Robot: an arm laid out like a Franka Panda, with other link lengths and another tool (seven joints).
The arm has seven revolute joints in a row. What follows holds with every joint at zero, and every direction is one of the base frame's. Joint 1 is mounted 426.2 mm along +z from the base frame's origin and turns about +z. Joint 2 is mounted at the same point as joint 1 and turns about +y. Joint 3 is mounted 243.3 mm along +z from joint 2 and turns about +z. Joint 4 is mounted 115.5 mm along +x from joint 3 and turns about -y. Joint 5 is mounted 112.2 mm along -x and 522.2 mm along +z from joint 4 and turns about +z. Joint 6 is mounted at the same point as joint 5 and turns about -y. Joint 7 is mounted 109.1 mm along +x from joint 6 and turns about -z. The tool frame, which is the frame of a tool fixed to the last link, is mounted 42 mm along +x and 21 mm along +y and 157.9 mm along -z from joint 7; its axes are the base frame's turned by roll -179.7, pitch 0 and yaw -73.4 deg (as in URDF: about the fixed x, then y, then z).
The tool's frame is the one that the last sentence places.
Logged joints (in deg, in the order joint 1, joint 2, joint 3, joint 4, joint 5, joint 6, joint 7), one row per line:
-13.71, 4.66, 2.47, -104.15, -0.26, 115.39, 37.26
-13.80, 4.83, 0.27, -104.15, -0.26, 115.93, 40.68
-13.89, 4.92, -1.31, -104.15, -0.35, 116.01, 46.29
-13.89, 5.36, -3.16, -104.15, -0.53, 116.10, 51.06
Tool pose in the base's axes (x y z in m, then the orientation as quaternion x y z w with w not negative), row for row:
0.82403, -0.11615, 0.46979, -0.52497, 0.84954, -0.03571, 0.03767
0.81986, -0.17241, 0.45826, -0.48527, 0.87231, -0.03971, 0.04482
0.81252, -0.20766, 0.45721, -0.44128, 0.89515, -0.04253, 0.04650
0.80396, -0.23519, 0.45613, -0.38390, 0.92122, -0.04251, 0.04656
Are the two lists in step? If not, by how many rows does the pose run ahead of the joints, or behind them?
The pose runs 1 row behind the joints: the pose in row i belongs to the joints in row i - 1.
